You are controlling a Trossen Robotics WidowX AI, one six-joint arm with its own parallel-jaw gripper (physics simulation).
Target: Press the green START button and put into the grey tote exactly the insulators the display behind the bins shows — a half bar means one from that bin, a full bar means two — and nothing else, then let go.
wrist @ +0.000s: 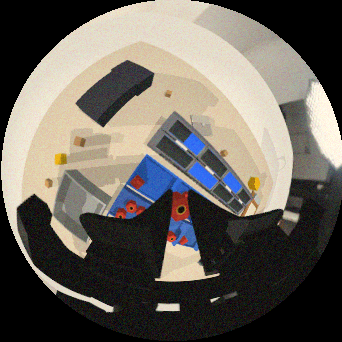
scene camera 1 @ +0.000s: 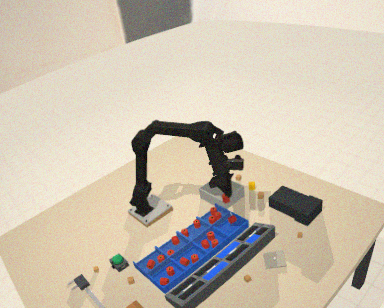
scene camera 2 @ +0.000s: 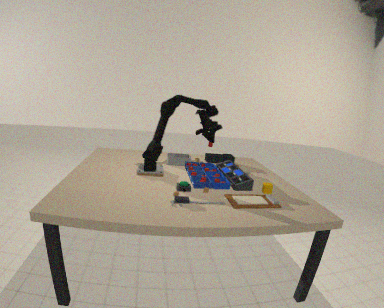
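Seen in the pictures: gripper, fingertip midpoint: (wrist: 179, 193) (scene camera 1: 230, 196) (scene camera 2: 212, 142); arm's base, origin of the base link: (scene camera 1: 144, 210) (scene camera 2: 149, 169).
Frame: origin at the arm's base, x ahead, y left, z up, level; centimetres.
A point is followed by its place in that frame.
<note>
My gripper (scene camera 1: 226, 195) @[z 15.2, x 39.0, y 13.2 cm] (scene camera 2: 210, 142) @[z 15.2, x 39.0, y 13.2 cm] (wrist: 179, 193) @[z 15.2, x 39.0, y 13.2 cm] is shut on a red insulator (scene camera 1: 226, 199) @[z 14.7, x 38.5, y 11.5 cm] (scene camera 2: 210, 145) @[z 13.9, x 37.3, y 11.2 cm] (wrist: 181, 212) @[z 15.6, x 37.4, y 12.1 cm], held high above the table. In scene camera 1 the insulator overlaps the grey tote's near side. The grey tote (scene camera 1: 204, 195) @[z 0.9, x 16.6, y 21.4 cm] (scene camera 2: 178, 159) @[z 1.9, x 20.0, y 21.2 cm] (wrist: 62, 206) @[z -1.5, x 16.2, y 33.8 cm] stands beyond the far end of the blue bins (scene camera 1: 150, 277) @[z 0.9, x 31.7, y -24.2 cm] (scene camera 2: 220, 185) @[z -0.2, x 33.9, y -24.5 cm] (wrist: 148, 170); fingers hide part of it in the wrist view. Several red insulators lie in the bins. The display (scene camera 1: 270, 231) @[z 3.1, x 54.5, y 15.7 cm] (scene camera 2: 246, 185) @[z 0.7, x 47.3, y -27.0 cm] (wrist: 159, 140) shows blue bars and dark fields. The green START button (scene camera 1: 118, 259) @[z 1.7, x 16.0, y -26.4 cm] (scene camera 2: 184, 184) @[z 1.2, x 14.6, y -28.2 cm] is nearer the front.
A black box (scene camera 1: 295, 204) @[z 3.0, x 54.8, y 33.8 cm] (scene camera 2: 220, 157) @[z 2.4, x 52.0, y 31.6 cm] (wrist: 115, 92) @[z 3.0, x 50.9, y 33.3 cm] stands beyond the display. A yellow block (scene camera 1: 252, 185) @[z 0.1, x 30.0, y 38.7 cm] and small tan blocks (scene camera 1: 260, 195) @[z -0.3, x 36.8, y 34.9 cm] (wrist: 79, 141) @[z -0.1, x 36.4, y 35.0 cm] lie near the tote. A brown frame (scene camera 2: 239, 204) @[z -1.6, x 35.7, y -46.9 cm] and a dark plug-like piece (scene camera 1: 81, 282) @[z -0.3, x 11.9, y -42.6 cm] (scene camera 2: 181, 199) @[z -0.3, x 10.5, y -44.0 cm] lie toward the front.
</note>
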